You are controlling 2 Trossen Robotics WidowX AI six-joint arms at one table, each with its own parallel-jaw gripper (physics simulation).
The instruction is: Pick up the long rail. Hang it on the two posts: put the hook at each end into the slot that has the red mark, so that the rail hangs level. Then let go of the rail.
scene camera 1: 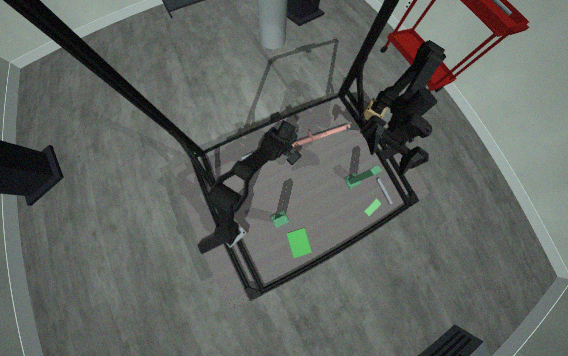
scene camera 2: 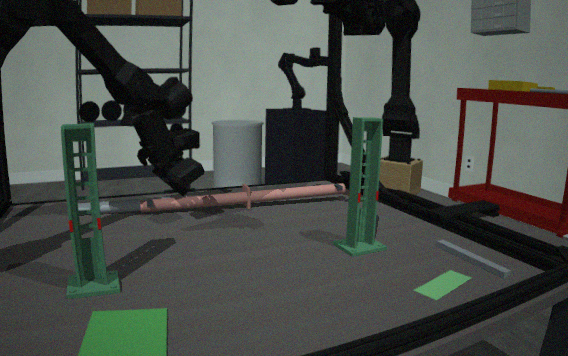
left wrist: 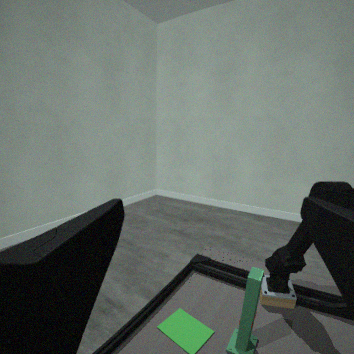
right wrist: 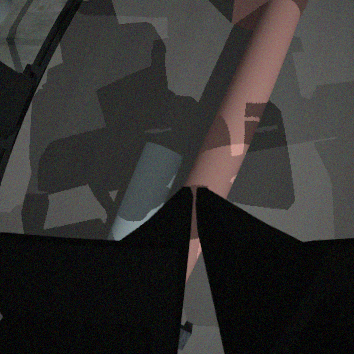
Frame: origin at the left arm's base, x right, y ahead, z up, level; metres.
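Where they show: left gripper, fingertip midpoint: [scene camera 1: 387, 164] [left wrist: 213, 206]; right gripper, fingertip midpoint: [scene camera 2: 183, 194] [right wrist: 192, 195]; left arm's base, link origin: [scene camera 1: 377, 108] [scene camera 2: 399, 159]; right arm's base, link origin: [scene camera 1: 231, 231] [left wrist: 276, 285].
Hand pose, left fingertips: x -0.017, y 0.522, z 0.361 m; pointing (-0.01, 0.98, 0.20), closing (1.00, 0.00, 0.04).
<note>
Each offset is from my left fingertips to the top centre of the thing. "spot": to the spot under its first point.
The long pink rail @[dx +0.230, dy -0.173, dz -0.401 m] [scene camera 1: 321, 135] [scene camera 2: 282, 193] [right wrist: 246, 88] lies flat on the table near its back edge, with a grey tube @[dx +0.390, dy +0.014, dz -0.422 m] [right wrist: 151, 175] [scene camera 2: 120, 205] beside its left end. My right gripper [scene camera 1: 294, 155] [scene camera 2: 181, 188] [right wrist: 192, 195] hovers just over the rail's left part with its fingers shut; the rail passes beneath them, not between them. My left gripper [scene camera 1: 392, 148] is open and empty, raised at the table's right edge. Two green posts @[dx +0.135, dy +0.257, dz -0.232 m] [scene camera 1: 280, 219] @[dx -0.073, dy -0.110, dz -0.232 m] [scene camera 1: 358, 178] stand on the table; the right one [scene camera 2: 364, 184] [left wrist: 250, 309] shows red marks @[spot: dx -0.077, dy -0.087, dz -0.357 m] [scene camera 2: 359, 198].
Flat green patches @[dx -0.005, dy +0.299, dz -0.445 m] [scene camera 1: 299, 242] @[dx -0.237, dy -0.051, dz -0.447 m] [scene camera 1: 372, 207] and a grey bar @[dx -0.253, dy -0.161, dz -0.438 m] [scene camera 1: 384, 191] lie toward the front. A black frame [scene camera 1: 332, 252] rims the table. A grey barrel [scene camera 2: 237, 152] and a dark cabinet [scene camera 2: 297, 145] stand behind. A red cart [scene camera 1: 410, 42] is off to the right.
</note>
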